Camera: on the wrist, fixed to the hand. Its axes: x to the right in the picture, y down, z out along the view.
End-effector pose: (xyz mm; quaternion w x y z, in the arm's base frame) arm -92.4 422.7 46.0 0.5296 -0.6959 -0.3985 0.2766
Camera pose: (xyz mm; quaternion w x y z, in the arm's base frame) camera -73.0 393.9 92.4 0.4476 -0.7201 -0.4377 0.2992
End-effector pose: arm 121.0 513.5 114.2 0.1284 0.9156 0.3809 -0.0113
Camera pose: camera 83.7 539.9 149.9 0.2174 0.9079 0.3563 -0.0390
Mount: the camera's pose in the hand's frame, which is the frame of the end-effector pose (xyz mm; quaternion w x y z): -12.4 -35.9 -43.8 0.9953 -0.0717 -0.0625 0.0170
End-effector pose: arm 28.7 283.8 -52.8 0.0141 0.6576 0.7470 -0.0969
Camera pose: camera -0.3 274.6 -3.5 0.1095 0.6601 0.7384 -0.0837
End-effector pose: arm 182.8 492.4 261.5 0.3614 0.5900 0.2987 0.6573
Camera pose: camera 144.3 503.7 219.7 0.4095 0.6075 0.2176 0.6449
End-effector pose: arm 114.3 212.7 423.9 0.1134 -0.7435 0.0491 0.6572
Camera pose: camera 163.0 236.3 444.7 0.0515 -0.7063 0.0073 0.7061
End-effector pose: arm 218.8 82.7 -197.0 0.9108 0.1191 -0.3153 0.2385
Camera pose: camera 251.2 63.5 -241.1 0.8913 0.0628 -0.3899 0.2228
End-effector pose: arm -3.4 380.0 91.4 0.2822 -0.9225 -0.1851 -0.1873
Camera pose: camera -40.7 379.0 135.8 0.2064 -0.9533 -0.1728 -0.1372
